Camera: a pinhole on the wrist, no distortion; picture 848 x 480 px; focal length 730.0 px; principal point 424.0 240.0 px. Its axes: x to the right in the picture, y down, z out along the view. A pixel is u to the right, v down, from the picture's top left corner.
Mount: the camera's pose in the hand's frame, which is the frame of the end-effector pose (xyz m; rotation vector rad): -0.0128 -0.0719 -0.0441 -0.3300 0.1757 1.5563
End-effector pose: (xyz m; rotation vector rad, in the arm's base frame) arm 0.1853 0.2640 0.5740 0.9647 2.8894 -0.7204
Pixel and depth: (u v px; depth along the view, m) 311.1 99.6 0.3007
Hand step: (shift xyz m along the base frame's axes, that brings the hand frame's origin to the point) -0.0577 -0.1169 -0.2263
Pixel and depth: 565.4 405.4 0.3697
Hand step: 0.1337 -0.1131 -0.2721
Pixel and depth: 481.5 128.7 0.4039
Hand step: -0.0020 -0.0758 -0.3358
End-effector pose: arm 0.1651 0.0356 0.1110 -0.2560 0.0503 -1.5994
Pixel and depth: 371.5 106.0 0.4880
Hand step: 0.1338 0.0239 0.4185
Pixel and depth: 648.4 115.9 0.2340
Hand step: 0.1002 0.0113 0.1407
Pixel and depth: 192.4 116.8 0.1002
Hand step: -0.0565 0.0173 0.0730
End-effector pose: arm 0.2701 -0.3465 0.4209 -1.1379 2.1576 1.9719
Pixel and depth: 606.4 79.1 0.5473
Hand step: -0.3579 0.3417 0.0828
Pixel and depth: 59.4 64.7 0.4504
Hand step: -0.1740 0.3846 -0.2408
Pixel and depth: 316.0 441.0 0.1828
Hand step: 0.0202 0.1569 -0.0256
